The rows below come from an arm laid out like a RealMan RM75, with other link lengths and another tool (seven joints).
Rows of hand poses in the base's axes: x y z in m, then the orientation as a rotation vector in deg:
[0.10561, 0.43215, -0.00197, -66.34, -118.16, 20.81]
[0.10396, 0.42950, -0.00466, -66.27, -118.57, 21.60]
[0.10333, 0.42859, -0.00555, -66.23, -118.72, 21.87]
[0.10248, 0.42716, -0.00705, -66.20, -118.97, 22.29]
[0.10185, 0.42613, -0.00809, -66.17, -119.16, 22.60]
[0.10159, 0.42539, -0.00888, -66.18, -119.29, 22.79]
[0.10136, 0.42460, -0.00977, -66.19, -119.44, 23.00]
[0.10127, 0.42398, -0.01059, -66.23, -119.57, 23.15]
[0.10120, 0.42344, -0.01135, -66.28, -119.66, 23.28]
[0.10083, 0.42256, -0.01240, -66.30, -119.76, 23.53]
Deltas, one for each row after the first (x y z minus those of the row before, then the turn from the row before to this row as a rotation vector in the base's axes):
[-0.00165, -0.00265, -0.00269, -0.58, -0.10, 0.46]
[-0.00063, -0.00091, -0.00089, -0.19, -0.04, 0.17]
[-0.00085, -0.00143, -0.00150, -0.32, -0.09, 0.25]
[-0.00063, -0.00103, -0.00104, -0.23, -0.07, 0.19]
[-0.00026, -0.00074, -0.00079, -0.16, -0.06, 0.11]
[-0.00023, -0.00079, -0.00089, -0.17, -0.08, 0.12]
[-0.00009, -0.00062, -0.00082, -0.14, -0.09, 0.08]
[-0.00007, -0.00054, -0.00076, -0.13, -0.06, 0.05]
[-0.00037, -0.00088, -0.00105, -0.20, -0.03, 0.11]

